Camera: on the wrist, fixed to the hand. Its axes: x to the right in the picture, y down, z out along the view.
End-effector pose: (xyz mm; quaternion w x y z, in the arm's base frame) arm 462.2 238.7 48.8 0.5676 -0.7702 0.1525 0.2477
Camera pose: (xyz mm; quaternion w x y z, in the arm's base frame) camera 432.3 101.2 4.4 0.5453 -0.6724 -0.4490 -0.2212
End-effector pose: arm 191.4 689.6 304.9 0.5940 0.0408 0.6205 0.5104
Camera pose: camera 52.6 663.0 347.3 0.7824 -0.4339 0.4452 -0.0376
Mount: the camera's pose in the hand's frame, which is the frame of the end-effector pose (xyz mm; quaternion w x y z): -6.6 93.4 -114.0 0.7041 -0.0391 -0.0011 -0.7090
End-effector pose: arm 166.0 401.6 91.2 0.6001 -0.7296 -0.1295 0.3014
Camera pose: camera 212.5 284.0 15.2 0.6075 -0.4450 -0.6209 -0.2175
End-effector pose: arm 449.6 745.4 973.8 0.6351 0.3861 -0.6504 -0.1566
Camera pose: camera 528.5 843.7 1050.4 0.3505 0.7080 -0.1788 -0.5864
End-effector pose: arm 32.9 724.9 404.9 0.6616 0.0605 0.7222 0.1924
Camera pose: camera -93.5 785.9 450.2 0.6054 -0.4951 0.5432 -0.3054
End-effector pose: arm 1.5 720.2 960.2 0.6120 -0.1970 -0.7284 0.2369
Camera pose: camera 114.6 803.9 916.0 0.5904 0.3541 -0.6625 -0.2954
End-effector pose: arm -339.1 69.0 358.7 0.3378 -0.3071 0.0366 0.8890
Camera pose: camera -334.0 -37.7 257.0 0.8562 -0.2544 -0.2271 0.3882
